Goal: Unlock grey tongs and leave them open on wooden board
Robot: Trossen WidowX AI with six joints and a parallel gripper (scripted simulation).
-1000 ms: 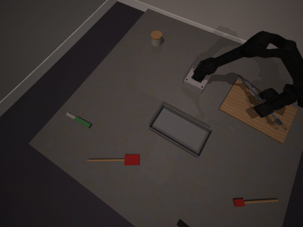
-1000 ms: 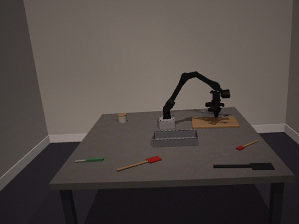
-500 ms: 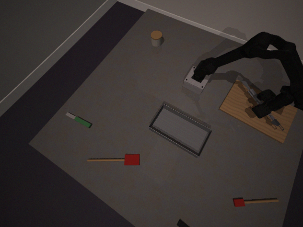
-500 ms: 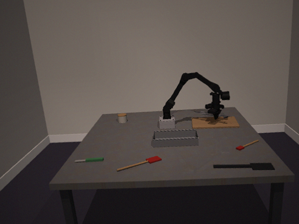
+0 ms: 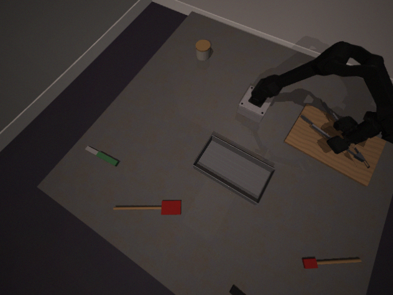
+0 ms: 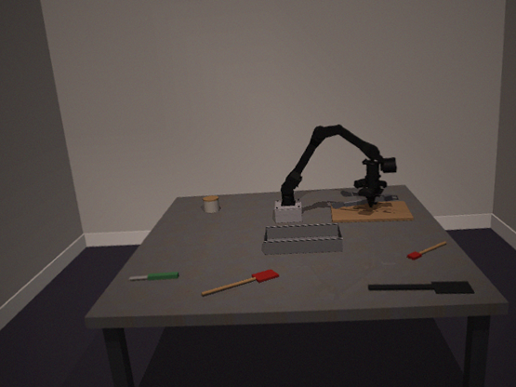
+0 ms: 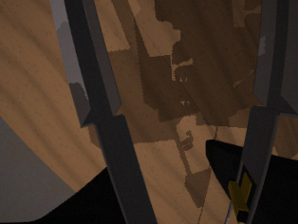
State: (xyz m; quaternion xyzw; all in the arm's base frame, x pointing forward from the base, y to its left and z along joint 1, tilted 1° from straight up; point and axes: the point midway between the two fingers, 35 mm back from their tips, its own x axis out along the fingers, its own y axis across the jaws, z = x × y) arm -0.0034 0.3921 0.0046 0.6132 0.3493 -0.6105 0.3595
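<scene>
My gripper tip is 3 cm below the yellow lock piece, 1 cm to the right of it and 1 cm past it. Also, from my gripper tip: wooden board: 4 cm below, 3 cm behind, 1 cm to the right; then black spatula: 71 cm ahead, 9 cm to the left, 4 cm below; then roasting tin: 34 cm ahead, 31 cm to the right, 2 cm below.
</scene>
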